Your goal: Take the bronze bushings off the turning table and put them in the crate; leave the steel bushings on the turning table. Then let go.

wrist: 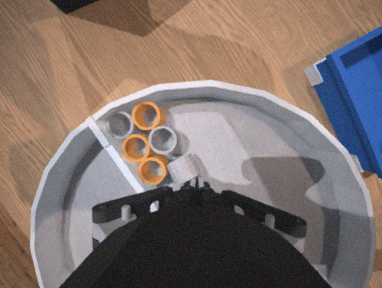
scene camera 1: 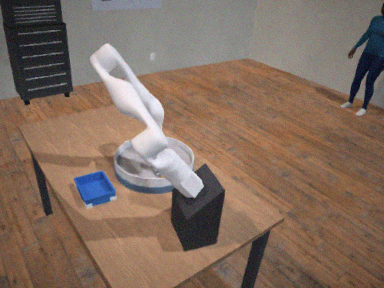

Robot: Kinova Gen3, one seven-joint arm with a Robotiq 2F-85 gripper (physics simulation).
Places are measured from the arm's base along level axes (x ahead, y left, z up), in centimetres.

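Pixels of known places: gripper, between the fingertips: (wrist: 196,185); arm's base, origin of its link: (scene camera 1: 192,187).
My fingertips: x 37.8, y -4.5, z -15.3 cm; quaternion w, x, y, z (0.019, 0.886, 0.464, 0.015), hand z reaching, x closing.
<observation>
For each thing: its top centre in the pictures, then the offset to it from my fingertips. "spot": a spot on its surface instead. Level surfaces: height alone.
- third steel bushing, centre of its top: (wrist: 181,173) dx -2.4, dy -0.4, dz +1.6 cm
- blue crate, centre of its top: (scene camera 1: 94,184) dx +4.9, dy +29.9, dz -2.3 cm
- white divider, a spot on its surface: (wrist: 123,167) spot: dx -6.2, dy -5.4, dz +1.5 cm
- wooden table, height of its surface: dz -7.2 cm
Three orange bronze bushings (wrist: 135,117) (wrist: 125,148) (wrist: 141,171) and two grey steel bushings (wrist: 110,125) (wrist: 151,140) stand upright, clustered by the divider on the turning table (wrist: 210,84) (scene camera 1: 142,182) in the wrist view. A third steel bushing (wrist: 185,167) looks tipped onto its side, right of the nearest bronze one. My gripper (wrist: 196,185) is shut and empty, its fingertips by the tipped bushing; whether they touch it I cannot tell. In the scene view the arm hides the gripper. The blue crate (scene camera 1: 102,198) (wrist: 345,112) appears empty.
A white divider (wrist: 123,167) crosses the turning table. A black pedestal (scene camera 1: 197,222) carries the arm on the wooden table (scene camera 1: 130,250), near the turning table. A dark drawer cabinet (scene camera 1: 41,60) and a person (scene camera 1: 372,47) are in the background.
</observation>
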